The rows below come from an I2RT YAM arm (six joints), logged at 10 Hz.
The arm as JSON. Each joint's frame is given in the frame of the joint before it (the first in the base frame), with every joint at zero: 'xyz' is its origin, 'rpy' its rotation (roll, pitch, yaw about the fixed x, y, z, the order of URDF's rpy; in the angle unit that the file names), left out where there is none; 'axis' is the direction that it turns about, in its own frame. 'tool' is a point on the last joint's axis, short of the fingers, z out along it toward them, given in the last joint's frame.
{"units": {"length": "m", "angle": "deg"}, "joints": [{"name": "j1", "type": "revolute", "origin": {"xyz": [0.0, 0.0, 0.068]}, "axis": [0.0, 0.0, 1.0]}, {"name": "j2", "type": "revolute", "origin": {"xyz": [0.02, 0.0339, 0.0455]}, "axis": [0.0, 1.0, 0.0]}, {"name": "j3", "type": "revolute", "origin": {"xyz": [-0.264, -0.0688, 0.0]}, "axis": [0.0, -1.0, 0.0]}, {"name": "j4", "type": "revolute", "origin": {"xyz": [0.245, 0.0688, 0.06]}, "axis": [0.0, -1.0, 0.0]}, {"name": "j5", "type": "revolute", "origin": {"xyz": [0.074, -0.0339, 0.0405]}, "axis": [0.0, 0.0, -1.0]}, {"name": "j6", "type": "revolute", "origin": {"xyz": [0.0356, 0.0, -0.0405]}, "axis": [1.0, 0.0, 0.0]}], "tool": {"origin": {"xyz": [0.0, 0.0, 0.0], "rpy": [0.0, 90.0, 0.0]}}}
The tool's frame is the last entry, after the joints.
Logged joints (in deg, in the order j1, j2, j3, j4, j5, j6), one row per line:
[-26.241 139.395 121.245 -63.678 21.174 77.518]
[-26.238 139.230 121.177 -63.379 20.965 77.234]
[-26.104 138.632 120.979 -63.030 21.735 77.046]
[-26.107 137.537 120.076 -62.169 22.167 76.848]
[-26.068 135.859 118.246 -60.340 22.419 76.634]
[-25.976 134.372 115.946 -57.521 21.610 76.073]
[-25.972 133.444 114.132 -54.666 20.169 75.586]
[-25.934 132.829 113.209 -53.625 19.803 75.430]
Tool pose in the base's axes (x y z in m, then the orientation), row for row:
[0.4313 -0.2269 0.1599 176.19 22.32 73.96]
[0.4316 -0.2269 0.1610 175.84 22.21 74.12]
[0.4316 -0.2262 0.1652 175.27 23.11 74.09]
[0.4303 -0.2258 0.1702 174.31 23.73 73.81]
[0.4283 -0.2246 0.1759 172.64 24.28 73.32]
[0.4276 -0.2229 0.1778 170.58 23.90 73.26]
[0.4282 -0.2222 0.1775 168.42 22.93 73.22]
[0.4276 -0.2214 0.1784 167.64 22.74 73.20]
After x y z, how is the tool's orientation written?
As angles about the fixed x, y, z axes (roll, pitch, yaw), in degrees.
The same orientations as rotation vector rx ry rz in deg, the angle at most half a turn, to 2 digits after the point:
[128.85 98.36 -22.30]
[128.52 98.51 -21.82]
[127.59 98.01 -22.25]
[126.79 97.30 -22.08]
[125.71 96.29 -21.24]
[124.53 96.00 -18.97]
[123.62 95.85 -16.00]
[123.19 95.72 -15.11]

